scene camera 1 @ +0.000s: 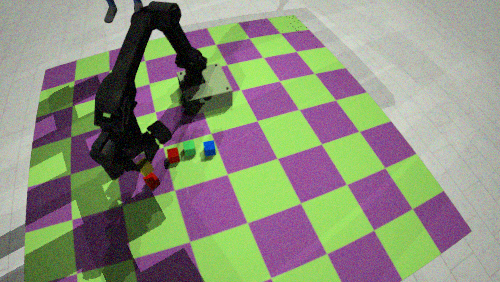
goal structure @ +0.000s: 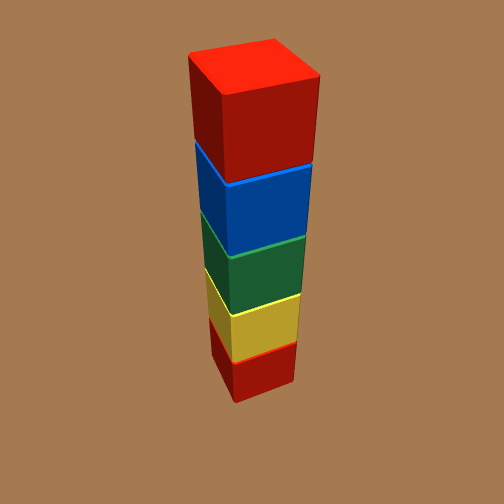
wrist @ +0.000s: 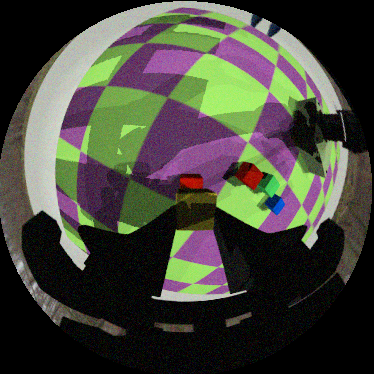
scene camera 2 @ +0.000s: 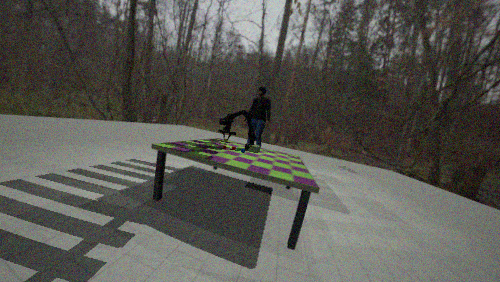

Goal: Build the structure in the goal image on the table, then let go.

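Seen in the pictures: gripper, fingertip midpoint: [scene camera 1: 144, 166] [wrist: 194, 210] [scene camera 2: 225, 140]; arm's base at its link origin: [scene camera 1: 194, 79] [scene camera 2: 251, 144].
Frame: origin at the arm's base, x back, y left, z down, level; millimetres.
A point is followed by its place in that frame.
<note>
My gripper [scene camera 1: 144, 163] @(x -307, y -237, z -21 mm) [scene camera 2: 227, 136] @(x -307, y -237, z -21 mm) [wrist: 194, 210] @(x -307, y -237, z -21 mm) is shut on a yellow cube [scene camera 1: 146, 168] @(x -319, y -233, z -29 mm) [wrist: 195, 211] @(x -301, y -240, z -34 mm), which looks dark in shade, and holds it above the table. One red cube [scene camera 1: 151, 181] @(x -319, y -236, z 40 mm) [wrist: 191, 182] @(x -298, y -240, z 40 mm) lies on the table close to the held cube in both views, partly hidden behind it in the wrist view. Another red cube [scene camera 1: 173, 155] @(x -258, y -151, z 40 mm) [wrist: 249, 175] @(x -248, y -160, z 39 mm) lies beside a green cube [scene camera 1: 189, 148] @(x -252, y -98, z 40 mm) [wrist: 269, 184] @(x -240, y -107, z 39 mm). A blue cube [scene camera 1: 209, 148] @(x -275, y -42, z 39 mm) [wrist: 275, 204] @(x -264, y -55, z 41 mm) lies on the green cube's other side, with a gap in scene camera 1. Cubes are tiny in scene camera 2.
The green and purple checkered table [scene camera 1: 270, 200] @(x -488, y 60, z 72 mm) [scene camera 2: 280, 174] @(x -782, y 358, z 72 mm) has a grey-green base block [scene camera 1: 217, 92] @(x -95, y 52, z 2 mm) beside the arm's foot, behind the cubes. The arm's shadow falls over the table's left part. A person [scene camera 2: 260, 110] stands behind the table.
</note>
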